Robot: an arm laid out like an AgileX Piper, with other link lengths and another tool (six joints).
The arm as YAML. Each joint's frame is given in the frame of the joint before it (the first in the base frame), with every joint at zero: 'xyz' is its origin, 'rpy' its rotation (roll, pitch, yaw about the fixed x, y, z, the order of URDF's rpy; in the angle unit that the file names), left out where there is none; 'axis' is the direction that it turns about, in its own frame. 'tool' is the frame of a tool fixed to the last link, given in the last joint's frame.
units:
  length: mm
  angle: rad
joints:
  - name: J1
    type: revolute
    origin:
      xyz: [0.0, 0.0, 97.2]
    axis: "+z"
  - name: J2
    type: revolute
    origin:
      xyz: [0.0, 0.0, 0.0]
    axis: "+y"
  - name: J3
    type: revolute
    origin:
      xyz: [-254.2, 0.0, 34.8]
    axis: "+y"
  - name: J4
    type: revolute
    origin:
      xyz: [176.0, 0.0, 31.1]
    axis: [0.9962, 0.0, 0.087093]
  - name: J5
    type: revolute
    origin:
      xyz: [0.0, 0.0, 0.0]
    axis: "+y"
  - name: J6
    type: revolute
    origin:
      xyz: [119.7, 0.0, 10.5]
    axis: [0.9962, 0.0, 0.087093]
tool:
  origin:
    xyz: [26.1, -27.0, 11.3]
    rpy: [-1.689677, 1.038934, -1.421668]
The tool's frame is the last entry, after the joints.
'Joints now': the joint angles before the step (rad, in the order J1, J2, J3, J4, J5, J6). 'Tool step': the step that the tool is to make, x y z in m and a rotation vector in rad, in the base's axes. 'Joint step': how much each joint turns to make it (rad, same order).
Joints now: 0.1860 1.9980 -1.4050 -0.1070 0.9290 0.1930
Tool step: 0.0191 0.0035 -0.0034 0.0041 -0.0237 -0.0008
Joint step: -0.0001 0.0650 -0.0971 0.0001 0.0081 -0.0001
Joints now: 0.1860 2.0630 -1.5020 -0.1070 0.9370 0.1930
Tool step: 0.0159 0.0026 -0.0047 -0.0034 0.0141 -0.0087
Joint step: -0.0001 0.0770 -0.1242 0.0021 0.0622 0.0018
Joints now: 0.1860 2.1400 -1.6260 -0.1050 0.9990 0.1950
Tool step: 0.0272 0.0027 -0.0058 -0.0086 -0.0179 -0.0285
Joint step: 0.0001 0.1179 -0.2009 -0.0140 0.0701 0.0271
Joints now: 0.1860 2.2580 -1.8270 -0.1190 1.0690 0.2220
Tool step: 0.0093 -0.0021 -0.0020 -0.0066 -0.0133 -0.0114
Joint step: -0.0060 0.0379 -0.0640 -0.0100 0.0151 0.0070
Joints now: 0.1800 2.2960 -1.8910 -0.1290 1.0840 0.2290
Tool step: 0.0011 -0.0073 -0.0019 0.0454 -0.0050 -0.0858
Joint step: -0.0301 0.0088 -0.0165 0.0380 -0.0004 0.0449
